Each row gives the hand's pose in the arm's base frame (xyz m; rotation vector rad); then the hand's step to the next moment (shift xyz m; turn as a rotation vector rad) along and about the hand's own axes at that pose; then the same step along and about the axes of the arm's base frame.
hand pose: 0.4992 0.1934 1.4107 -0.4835 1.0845 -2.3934
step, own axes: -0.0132 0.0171 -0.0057 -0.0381 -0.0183 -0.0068
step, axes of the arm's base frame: 0.0127 0.0007 -0.0184 0.0234 0.0355 0.0051
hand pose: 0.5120 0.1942 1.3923 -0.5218 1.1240 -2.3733
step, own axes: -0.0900 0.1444 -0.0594 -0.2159 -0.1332 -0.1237
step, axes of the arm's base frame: 0.0783 0.0054 -0.1622 0.0816 0.2702 0.0019
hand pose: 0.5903 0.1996 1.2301 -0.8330 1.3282 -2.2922
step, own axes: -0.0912 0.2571 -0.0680 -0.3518 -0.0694 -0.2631
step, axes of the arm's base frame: 0.0295 -0.0297 -0.2780 0.0954 0.4080 -0.1490
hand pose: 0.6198 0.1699 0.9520 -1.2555 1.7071 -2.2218
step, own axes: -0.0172 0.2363 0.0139 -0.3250 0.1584 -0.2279
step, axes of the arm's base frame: -0.0750 -0.0919 -0.2056 0.0081 0.2807 -0.3222
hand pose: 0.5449 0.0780 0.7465 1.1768 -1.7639 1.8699
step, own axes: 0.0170 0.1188 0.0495 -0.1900 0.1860 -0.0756
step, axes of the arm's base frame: -0.0779 -0.0741 -0.0728 -0.0419 0.0924 -0.2571
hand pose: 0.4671 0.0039 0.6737 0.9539 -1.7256 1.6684
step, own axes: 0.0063 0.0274 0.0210 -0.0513 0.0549 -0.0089
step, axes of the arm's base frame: -0.0238 -0.0222 -0.0131 -0.0140 0.0134 -0.0731
